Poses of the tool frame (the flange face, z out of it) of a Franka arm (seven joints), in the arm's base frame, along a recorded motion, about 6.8 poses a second.
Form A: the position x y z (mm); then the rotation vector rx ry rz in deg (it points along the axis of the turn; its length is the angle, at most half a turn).
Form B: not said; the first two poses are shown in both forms.
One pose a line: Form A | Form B
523 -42 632 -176.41 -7.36 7.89 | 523 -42 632 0.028 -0.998 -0.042 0.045
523 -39 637 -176.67 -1.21 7.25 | 523 -39 637 0.028 -0.999 -0.007 0.041
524 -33 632 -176.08 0.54 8.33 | 524 -33 632 0.032 -0.998 0.003 0.047
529 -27 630 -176.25 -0.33 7.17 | 529 -27 630 0.031 -0.999 -0.002 0.041
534 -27 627 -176.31 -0.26 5.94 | 534 -27 627 0.031 -0.999 -0.001 0.034
